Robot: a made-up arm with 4 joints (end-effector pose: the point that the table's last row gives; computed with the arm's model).
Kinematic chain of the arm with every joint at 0, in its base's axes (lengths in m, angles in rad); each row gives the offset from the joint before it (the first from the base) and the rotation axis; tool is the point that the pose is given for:
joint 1: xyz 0 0 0.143 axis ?
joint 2: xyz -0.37 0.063 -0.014 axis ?
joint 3: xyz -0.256 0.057 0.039 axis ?
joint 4: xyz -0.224 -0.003 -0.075 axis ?
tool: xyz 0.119 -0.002 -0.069
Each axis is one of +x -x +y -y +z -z.
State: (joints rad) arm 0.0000 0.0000 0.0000 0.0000
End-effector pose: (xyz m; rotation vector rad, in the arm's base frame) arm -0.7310 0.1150 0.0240 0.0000 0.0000 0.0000
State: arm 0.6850 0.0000 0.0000 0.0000
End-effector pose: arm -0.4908 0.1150 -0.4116 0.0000 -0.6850 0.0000
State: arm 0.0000 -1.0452 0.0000 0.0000
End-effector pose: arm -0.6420 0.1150 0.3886 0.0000 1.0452 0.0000
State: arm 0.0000 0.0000 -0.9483 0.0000
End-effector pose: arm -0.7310 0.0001 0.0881 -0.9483 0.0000 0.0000
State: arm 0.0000 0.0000 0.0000 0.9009
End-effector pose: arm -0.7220 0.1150 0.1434 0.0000 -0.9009 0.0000
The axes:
joint 1: -y
joint 2: -y
joint 3: +x
joint 4: -y

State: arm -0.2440 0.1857 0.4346 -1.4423
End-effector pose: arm -0.9032 0.2005 0.1039 0.3677 1.4750 0.3047
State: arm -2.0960 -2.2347 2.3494 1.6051
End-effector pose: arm 0.3253 0.0906 0.0838 -2.7184 1.1293 -0.4770
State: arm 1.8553 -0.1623 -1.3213 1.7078
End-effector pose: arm 0.1131 0.1695 -0.6398 1.8117 2.3118 -0.0134
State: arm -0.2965 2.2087 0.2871 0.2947
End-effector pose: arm -0.1813 0.1454 -0.0668 0.2447 -2.1888 0.2564
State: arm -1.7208 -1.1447 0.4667 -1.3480
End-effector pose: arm 0.5025 0.2084 0.7949 -0.4064 -2.0258 0.3853
